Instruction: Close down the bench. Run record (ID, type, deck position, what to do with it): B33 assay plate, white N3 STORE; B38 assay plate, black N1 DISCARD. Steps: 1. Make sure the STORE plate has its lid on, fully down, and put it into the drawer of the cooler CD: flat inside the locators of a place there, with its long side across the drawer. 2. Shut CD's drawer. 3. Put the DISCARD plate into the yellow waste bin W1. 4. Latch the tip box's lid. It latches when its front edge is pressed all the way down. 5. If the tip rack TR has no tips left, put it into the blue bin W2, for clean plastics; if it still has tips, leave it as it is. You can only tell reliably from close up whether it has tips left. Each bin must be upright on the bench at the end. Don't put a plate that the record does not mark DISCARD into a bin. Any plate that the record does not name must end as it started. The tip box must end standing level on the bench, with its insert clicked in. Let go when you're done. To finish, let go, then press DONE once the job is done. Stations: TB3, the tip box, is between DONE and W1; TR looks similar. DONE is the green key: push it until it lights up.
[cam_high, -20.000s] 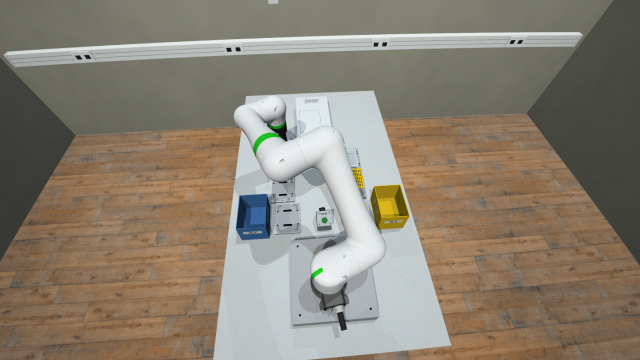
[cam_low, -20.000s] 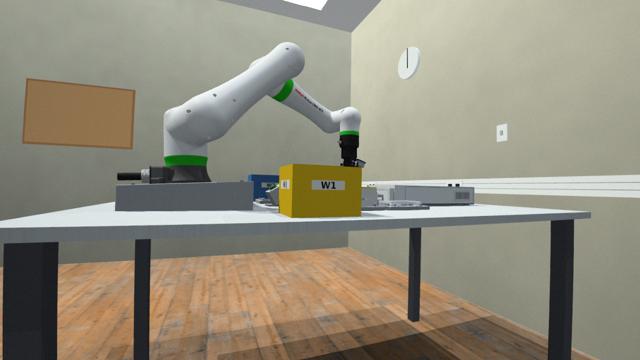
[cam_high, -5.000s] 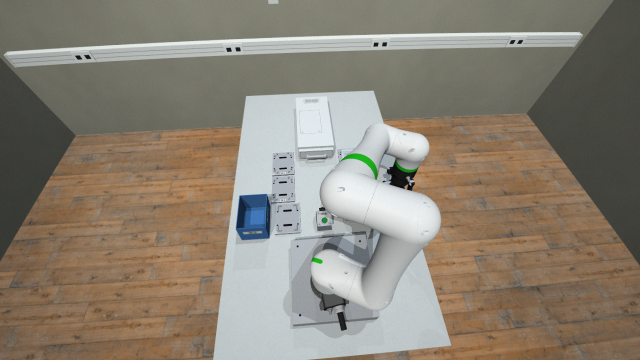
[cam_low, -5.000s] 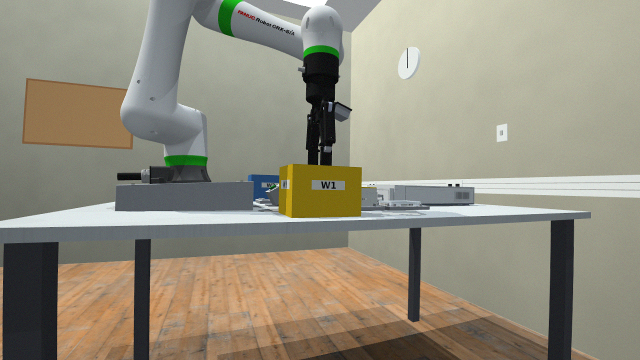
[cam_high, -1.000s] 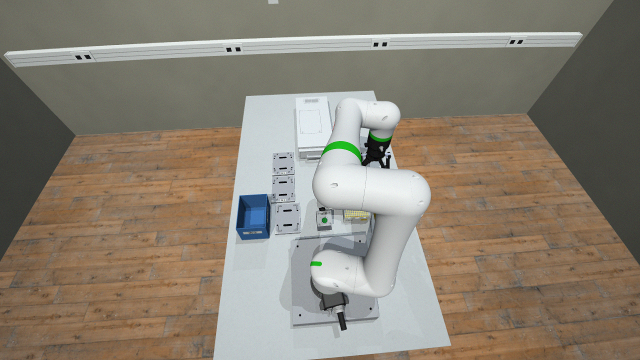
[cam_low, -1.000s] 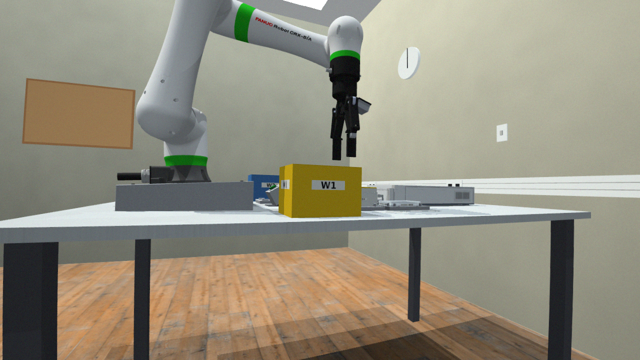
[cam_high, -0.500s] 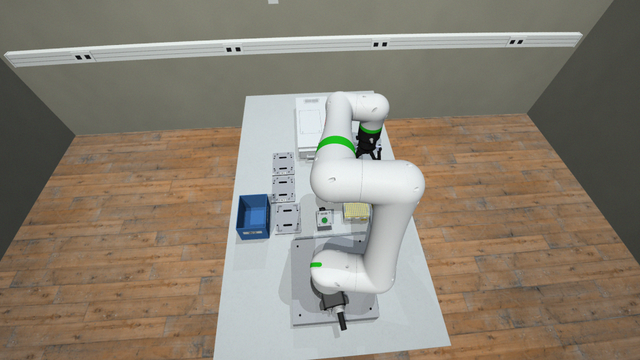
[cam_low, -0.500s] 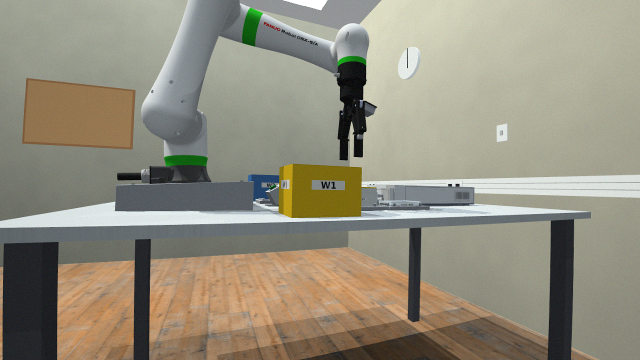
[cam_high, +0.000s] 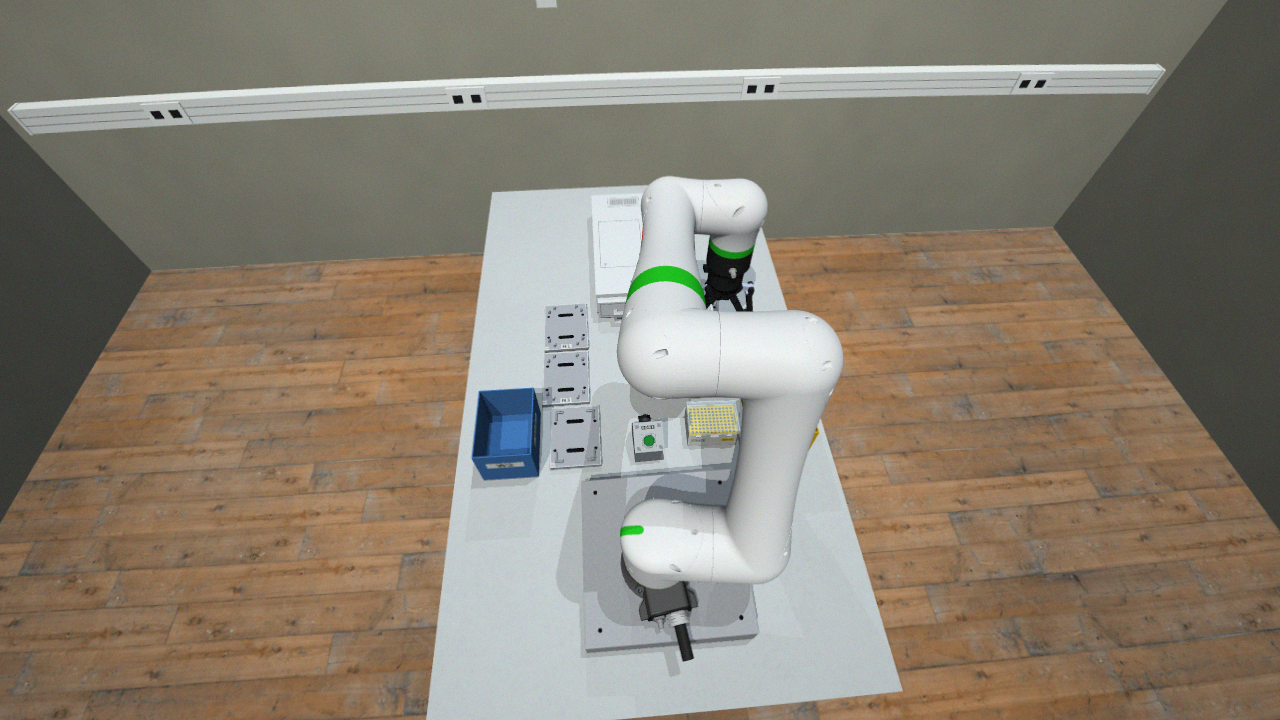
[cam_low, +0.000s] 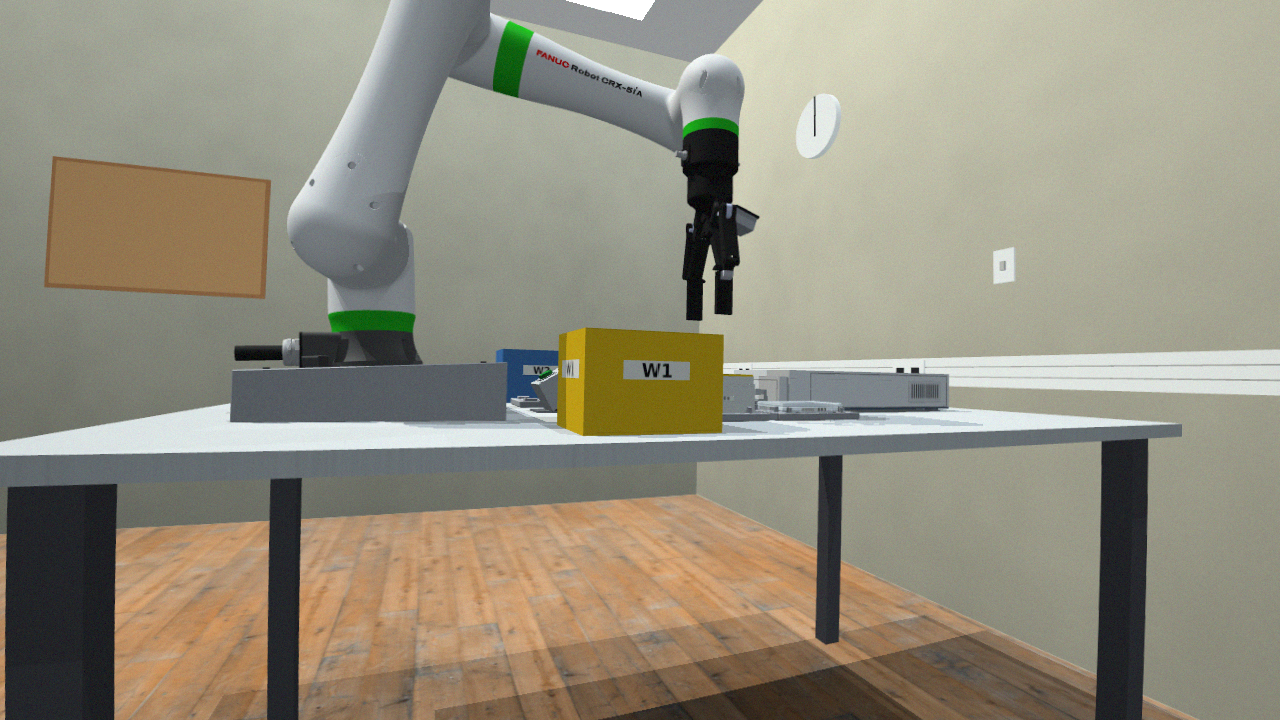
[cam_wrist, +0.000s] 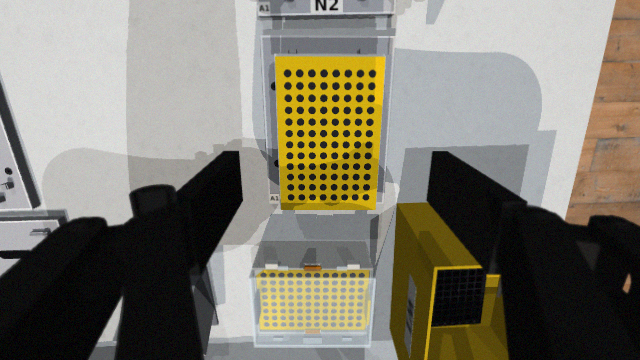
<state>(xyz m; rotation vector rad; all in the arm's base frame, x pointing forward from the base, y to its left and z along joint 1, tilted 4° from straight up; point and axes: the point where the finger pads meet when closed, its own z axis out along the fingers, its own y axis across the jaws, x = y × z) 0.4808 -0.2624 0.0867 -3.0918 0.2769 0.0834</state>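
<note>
My hand is 1 cm past the tip rack TR and 13 cm above it. The rest, counted from my hand: nest N4 (18 cm below); then N2 label (11 cm ahead, 2 cm to the right, 18 cm below); then N4 nest label (7 cm behind, 1 cm to the left, 18 cm below).
</note>
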